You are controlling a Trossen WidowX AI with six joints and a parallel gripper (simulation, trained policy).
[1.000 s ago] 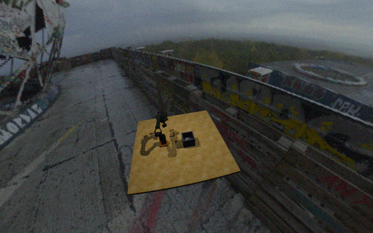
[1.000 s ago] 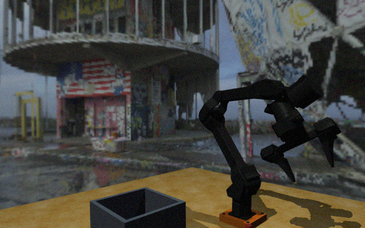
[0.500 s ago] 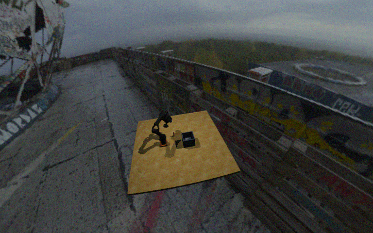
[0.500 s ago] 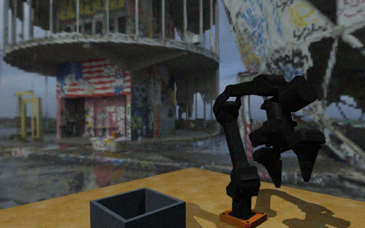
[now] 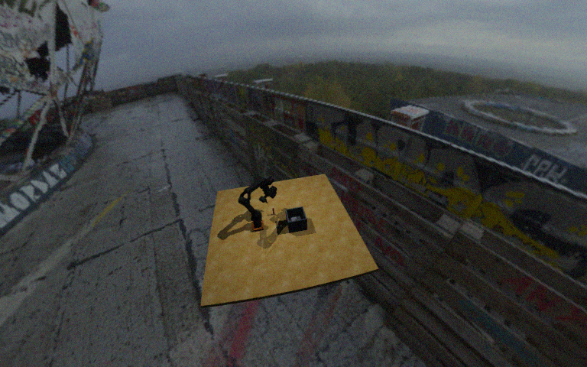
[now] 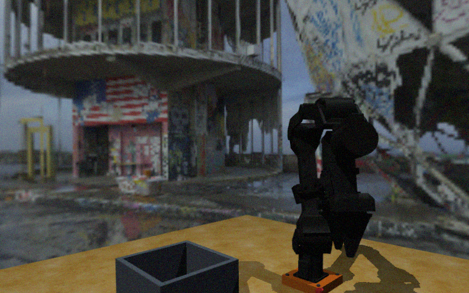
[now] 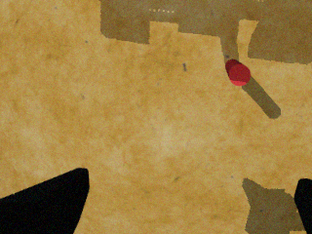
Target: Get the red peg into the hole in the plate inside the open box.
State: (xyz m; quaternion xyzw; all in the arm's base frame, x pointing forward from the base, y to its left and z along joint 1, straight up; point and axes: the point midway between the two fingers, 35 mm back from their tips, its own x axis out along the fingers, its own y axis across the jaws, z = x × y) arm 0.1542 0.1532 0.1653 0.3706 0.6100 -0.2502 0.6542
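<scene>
Now: gripper tip 110 mm above the red peg, 40 mm to the left of it and 10 mm short of it. From my gripper tip the other things lie so: grey plate: 230 mm to the right, 190 mm ahead, 110 mm below.
</scene>
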